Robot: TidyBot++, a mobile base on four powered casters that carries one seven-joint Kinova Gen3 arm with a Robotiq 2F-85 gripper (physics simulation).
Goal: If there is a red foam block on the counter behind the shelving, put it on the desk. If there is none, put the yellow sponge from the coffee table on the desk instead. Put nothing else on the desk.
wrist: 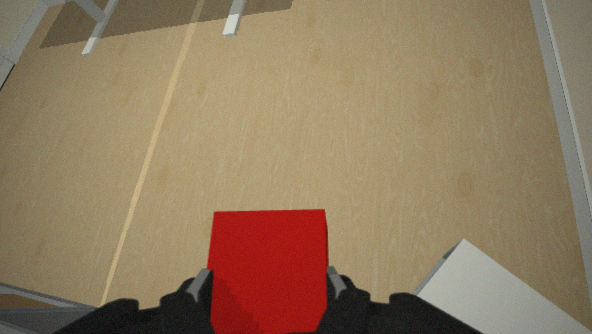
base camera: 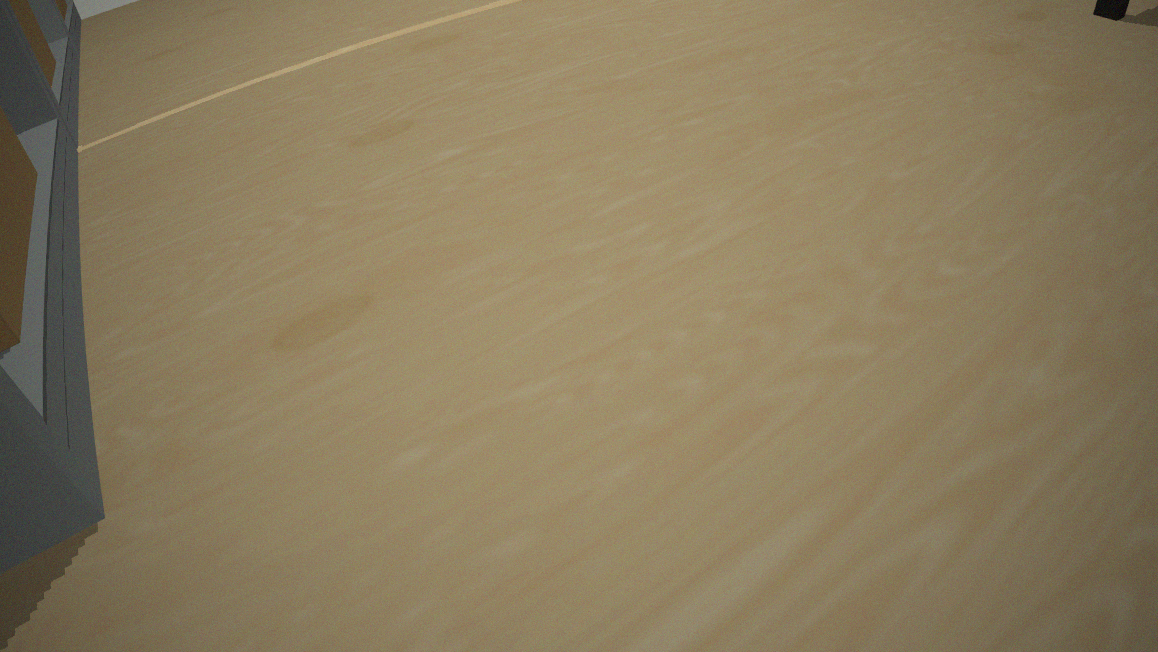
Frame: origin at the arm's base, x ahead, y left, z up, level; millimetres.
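Seen in the pictures: gripper, between the fingertips: (wrist: pixel 268 285).
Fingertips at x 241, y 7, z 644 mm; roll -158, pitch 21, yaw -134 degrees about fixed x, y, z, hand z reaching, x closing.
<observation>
A point is followed by its place in that frame.
A red foam block (wrist: pixel 269 260) {x 244, y -5, z 660 mm} is held between the two fingers of my gripper (wrist: pixel 268 285) {x 241, y 7, z 644 mm} at the bottom middle of the wrist view. The gripper is shut on it, with a fingertip against each side, and the block is above the wood floor. The gripper does not show in the base view. The desk, the counter, the coffee table and the yellow sponge cannot be made out in these views.
A grey shelving unit (base camera: pixel 90 453) {x 388, y 416, z -386 mm} with brown boxes stands at the left of the base view. A dark leg (base camera: pixel 1110 8) {x 1385, y -1041, z -375 mm} is at its top right. White furniture legs (wrist: pixel 232 25) stand at the wrist view's top left. A wall baseboard (wrist: pixel 560 105) {x 153, y -968, z -347 mm} runs down the right.
</observation>
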